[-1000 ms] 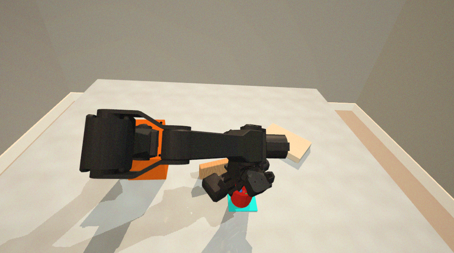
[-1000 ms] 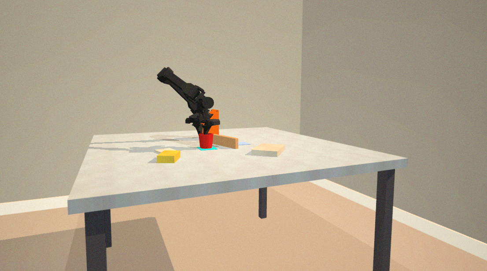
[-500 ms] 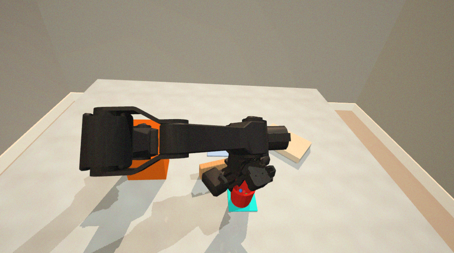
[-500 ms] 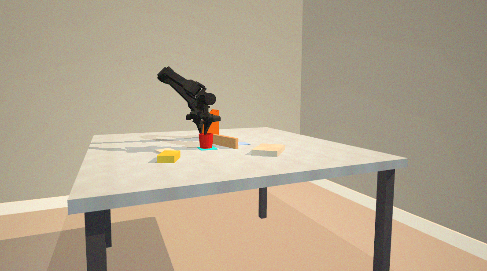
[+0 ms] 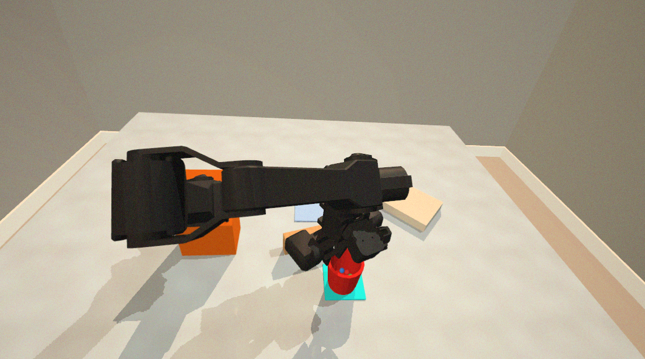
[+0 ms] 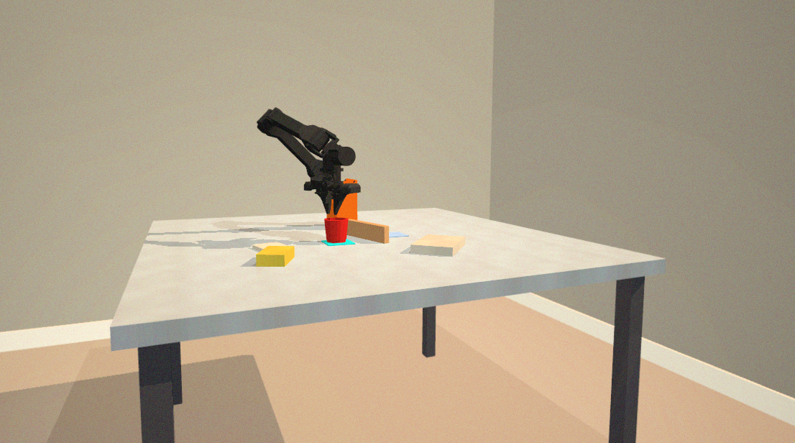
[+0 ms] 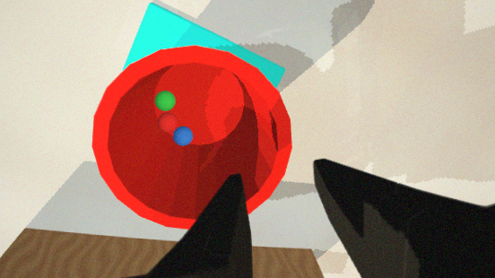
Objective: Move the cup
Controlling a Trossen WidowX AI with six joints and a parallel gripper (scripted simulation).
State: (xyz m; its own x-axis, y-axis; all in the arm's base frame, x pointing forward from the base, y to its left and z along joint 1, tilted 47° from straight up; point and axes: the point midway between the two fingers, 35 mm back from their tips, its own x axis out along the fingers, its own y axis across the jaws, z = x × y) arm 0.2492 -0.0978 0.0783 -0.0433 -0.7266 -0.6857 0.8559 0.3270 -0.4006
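The red cup is 5 cm below my gripper tip and 3 cm ahead of it. Round my gripper tip: blue marble (7 cm below, 3 cm ahead, 2 cm to the left); then green marble (7 cm below, 5 cm ahead, 1 cm to the left); then red marble (7 cm below, 4 cm ahead, 2 cm to the left).
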